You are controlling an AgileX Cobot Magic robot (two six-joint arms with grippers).
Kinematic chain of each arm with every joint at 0, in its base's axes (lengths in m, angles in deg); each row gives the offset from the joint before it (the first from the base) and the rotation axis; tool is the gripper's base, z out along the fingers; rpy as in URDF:
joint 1: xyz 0 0 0.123 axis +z
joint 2: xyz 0 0 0 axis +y
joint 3: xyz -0.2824 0 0.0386 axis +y
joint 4: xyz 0.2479 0 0.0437 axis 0.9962 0 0.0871
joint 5: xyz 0 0 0 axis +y
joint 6: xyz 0.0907 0 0.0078 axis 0.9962 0 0.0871
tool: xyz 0 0 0 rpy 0 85 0
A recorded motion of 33 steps. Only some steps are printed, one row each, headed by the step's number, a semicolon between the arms.
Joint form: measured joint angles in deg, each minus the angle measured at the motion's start. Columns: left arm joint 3, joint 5, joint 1, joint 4, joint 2, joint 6; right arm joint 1, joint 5, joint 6, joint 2, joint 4, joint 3.
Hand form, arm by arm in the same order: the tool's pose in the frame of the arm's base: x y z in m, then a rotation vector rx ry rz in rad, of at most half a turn. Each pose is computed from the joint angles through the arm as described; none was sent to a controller.
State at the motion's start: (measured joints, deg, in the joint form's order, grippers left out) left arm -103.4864 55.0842 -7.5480 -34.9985 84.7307 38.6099; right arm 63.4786 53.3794 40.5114 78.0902 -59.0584 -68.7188
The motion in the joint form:
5: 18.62 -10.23 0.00 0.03 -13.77 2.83; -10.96 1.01 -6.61 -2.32 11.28 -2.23
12: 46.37 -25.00 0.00 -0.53 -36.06 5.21; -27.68 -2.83 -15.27 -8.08 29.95 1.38
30: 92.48 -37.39 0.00 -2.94 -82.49 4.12; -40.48 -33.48 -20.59 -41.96 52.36 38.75
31: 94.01 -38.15 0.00 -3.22 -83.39 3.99; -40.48 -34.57 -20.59 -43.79 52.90 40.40
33: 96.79 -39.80 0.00 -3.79 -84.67 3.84; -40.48 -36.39 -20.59 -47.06 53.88 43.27
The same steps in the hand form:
5: 0.2455 -0.0697 0.4756 0.6415 1.7943 -0.3111; 0.2089 0.1823 0.3793 -0.6432 2.0563 -0.2178
12: 0.1616 -0.0482 0.4223 0.5101 1.6972 -0.2048; 0.2225 0.1182 0.3746 -0.4085 2.2403 -0.0751
30: 0.0444 -0.0231 0.2529 0.3335 1.5438 -0.1676; 0.1218 0.0477 0.3049 -0.1332 1.9509 0.3858
31: 0.0448 -0.0226 0.2459 0.3212 1.5457 -0.1693; 0.1165 0.0460 0.3009 -0.1268 1.9307 0.4016
33: 0.0462 -0.0214 0.2332 0.2968 1.5519 -0.1702; 0.1074 0.0430 0.2935 -0.1146 1.8954 0.4291

